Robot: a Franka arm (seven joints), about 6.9 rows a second.
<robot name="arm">
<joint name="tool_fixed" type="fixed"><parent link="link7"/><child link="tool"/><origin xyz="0 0 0.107" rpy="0 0 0"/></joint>
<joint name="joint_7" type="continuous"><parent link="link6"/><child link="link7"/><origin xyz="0.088 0 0" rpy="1.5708 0 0"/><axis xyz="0 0 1"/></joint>
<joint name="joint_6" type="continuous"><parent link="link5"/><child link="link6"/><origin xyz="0 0 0" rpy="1.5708 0 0"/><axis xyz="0 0 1"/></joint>
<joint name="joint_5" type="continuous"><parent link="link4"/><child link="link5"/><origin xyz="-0.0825 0.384 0" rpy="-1.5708 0 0"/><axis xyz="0 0 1"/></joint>
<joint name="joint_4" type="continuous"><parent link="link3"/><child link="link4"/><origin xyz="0.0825 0 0" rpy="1.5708 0 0"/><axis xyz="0 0 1"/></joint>
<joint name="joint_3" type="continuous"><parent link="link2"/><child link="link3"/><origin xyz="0 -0.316 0" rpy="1.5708 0 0"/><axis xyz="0 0 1"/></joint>
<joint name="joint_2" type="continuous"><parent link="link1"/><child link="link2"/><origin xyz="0 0 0" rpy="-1.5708 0 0"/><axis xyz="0 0 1"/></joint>
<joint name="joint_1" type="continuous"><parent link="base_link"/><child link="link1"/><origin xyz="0 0 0.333" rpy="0 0 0"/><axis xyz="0 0 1"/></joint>
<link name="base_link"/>
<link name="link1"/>
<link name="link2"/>
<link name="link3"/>
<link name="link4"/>
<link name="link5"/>
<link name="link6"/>
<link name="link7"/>
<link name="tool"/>
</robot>
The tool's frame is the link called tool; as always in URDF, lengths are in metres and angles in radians. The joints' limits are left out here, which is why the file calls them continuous.
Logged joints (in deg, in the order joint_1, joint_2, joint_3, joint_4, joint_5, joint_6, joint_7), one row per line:
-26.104 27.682 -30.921 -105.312 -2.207 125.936 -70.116
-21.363 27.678 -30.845 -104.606 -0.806 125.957 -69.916
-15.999 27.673 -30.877 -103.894 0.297 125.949 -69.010
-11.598 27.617 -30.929 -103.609 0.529 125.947 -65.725
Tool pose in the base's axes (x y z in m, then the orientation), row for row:
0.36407 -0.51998 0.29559 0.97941 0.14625 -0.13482 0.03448
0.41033 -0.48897 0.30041 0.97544 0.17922 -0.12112 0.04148
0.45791 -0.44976 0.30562 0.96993 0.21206 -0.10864 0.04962
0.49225 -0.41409 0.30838 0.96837 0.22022 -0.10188 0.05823
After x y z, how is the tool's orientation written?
As a quaternion, x y z w.
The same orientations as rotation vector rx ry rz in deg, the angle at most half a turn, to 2 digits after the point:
172.53 25.76 -23.75
171.09 31.43 -21.24
169.28 37.01 -18.96
168.13 38.23 -17.69

